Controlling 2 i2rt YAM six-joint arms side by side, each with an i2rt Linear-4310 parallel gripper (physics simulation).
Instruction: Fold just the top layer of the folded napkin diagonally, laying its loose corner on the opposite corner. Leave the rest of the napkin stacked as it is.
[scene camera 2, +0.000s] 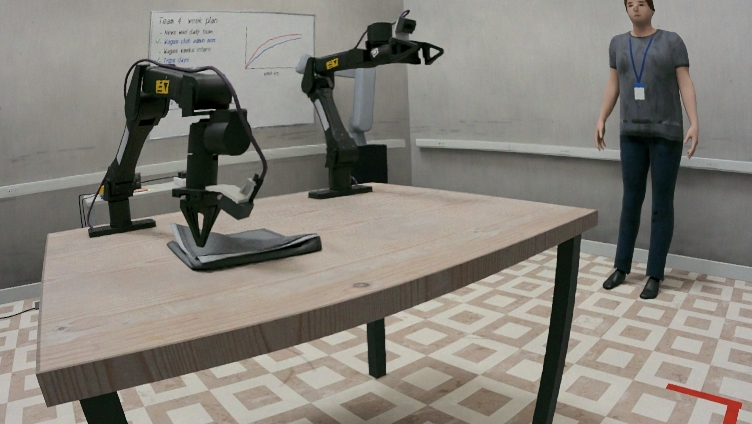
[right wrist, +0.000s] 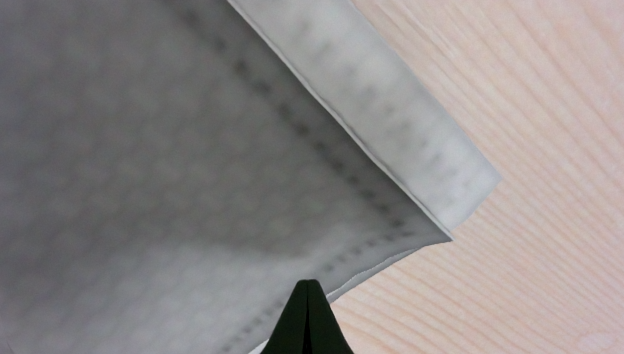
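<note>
The folded grey napkin (scene camera 2: 252, 243) (right wrist: 150, 165) lies on the wooden table (scene camera 2: 421, 226) (right wrist: 560, 210). In scene camera 2 its layers are spread apart along the left side, where an edge stands up, and a thick fold lies at its right end. In the right wrist view the top layer's corner points right, and a paler layer (right wrist: 400, 120) sticks out beside it. My right gripper (scene camera 2: 201, 244) (right wrist: 307, 293) is shut, its tips at the napkin's near left part. No cloth shows pinched between the tips. My left gripper (scene camera 2: 434, 56) is open, high above the table's back, away from the napkin.
The left arm's base (scene camera 2: 339, 192) stands at the table's back edge and the right arm's base (scene camera 2: 122, 228) at its left part. A person (scene camera 2: 650, 84) stands beyond the table at the right. A whiteboard (scene camera 2: 210, 105) hangs on the wall behind the arms.
</note>
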